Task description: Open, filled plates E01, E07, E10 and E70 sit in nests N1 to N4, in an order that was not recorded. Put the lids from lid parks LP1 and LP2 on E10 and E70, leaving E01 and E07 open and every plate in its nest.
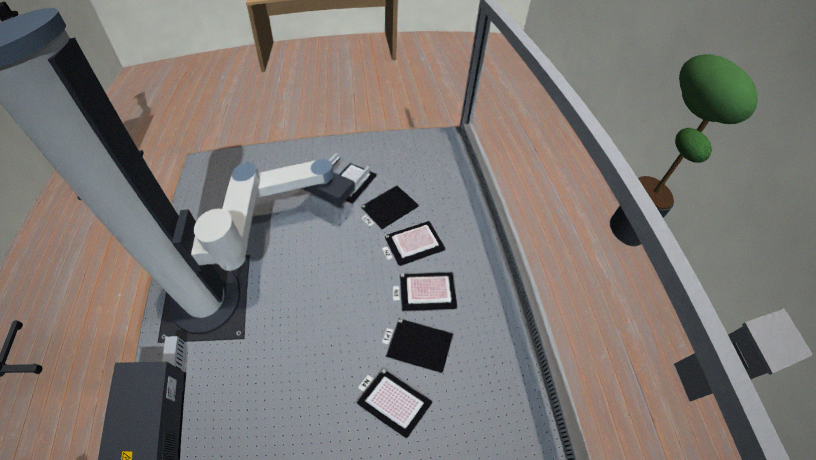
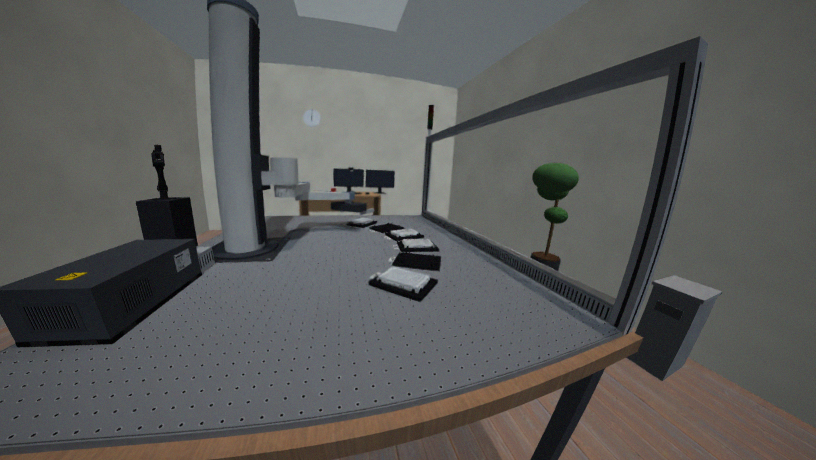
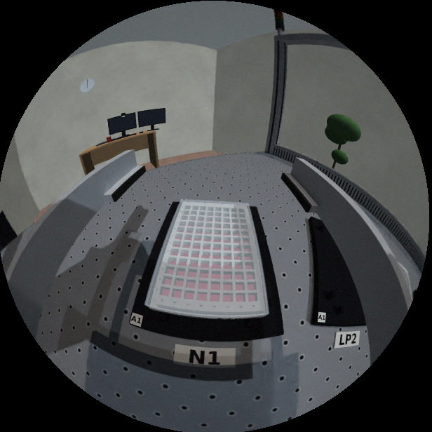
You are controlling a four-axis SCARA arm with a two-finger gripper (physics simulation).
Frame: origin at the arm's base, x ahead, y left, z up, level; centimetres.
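Where they show: gripper, fingertip midpoint: (image 1: 352, 161); arm's base, origin of the base link: (image 1: 206, 299) (image 2: 246, 251).
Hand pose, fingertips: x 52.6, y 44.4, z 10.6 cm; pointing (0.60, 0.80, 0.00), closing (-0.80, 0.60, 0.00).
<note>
Things, the pixels of their top centre, and the offset from my fingertips. Level surfaces: height alone.
- N1, middle of its top: (image 1: 350, 178) (image 2: 362, 219) dz -6.5, dx -1.2, dy -1.9 cm
- LP1, middle of its top: (image 1: 420, 343) (image 2: 418, 257) dz -7.4, dx +13.8, dy -66.4 cm
- N2, middle of its top: (image 1: 415, 239) (image 2: 404, 231) dz -6.7, dx +17.9, dy -31.5 cm
- N3, middle of its top: (image 1: 428, 288) (image 2: 417, 241) dz -6.7, dx +19.0, dy -49.6 cm
- N4, middle of its top: (image 1: 394, 401) (image 2: 404, 276) dz -6.7, dx +4.2, dy -82.1 cm
- perforated table, its level: dz -9.3 cm
My gripper (image 1: 349, 169) (image 2: 366, 212) (image 3: 213, 157) is open and empty above nest N1 (image 3: 210, 330), one finger on each side. The plate in N1 (image 1: 355, 172) (image 2: 362, 220) (image 3: 212, 260) sits flat with a clear lid over its white grid; its name does not show. Lid parks LP2 (image 1: 390, 206) (image 2: 386, 228) (image 3: 335, 285) and LP1 (image 1: 420, 345) (image 2: 418, 261) show bare black tops. Plates stand in N2 (image 1: 416, 240) (image 2: 404, 233), N3 (image 1: 429, 289) (image 2: 418, 244) and N4 (image 1: 395, 402) (image 2: 404, 278); their names are unreadable, and I cannot tell surely which of these three has a lid.
The nests and parks form an arc on the perforated table (image 1: 308, 342) (image 2: 274, 342). The arm's column (image 1: 114, 160) (image 2: 233, 125) stands at the left, with a dark control box (image 1: 142, 400) (image 2: 97, 291) nearby. A framed screen (image 1: 477, 68) (image 2: 682, 171) (image 3: 278, 90) runs along the right side.
</note>
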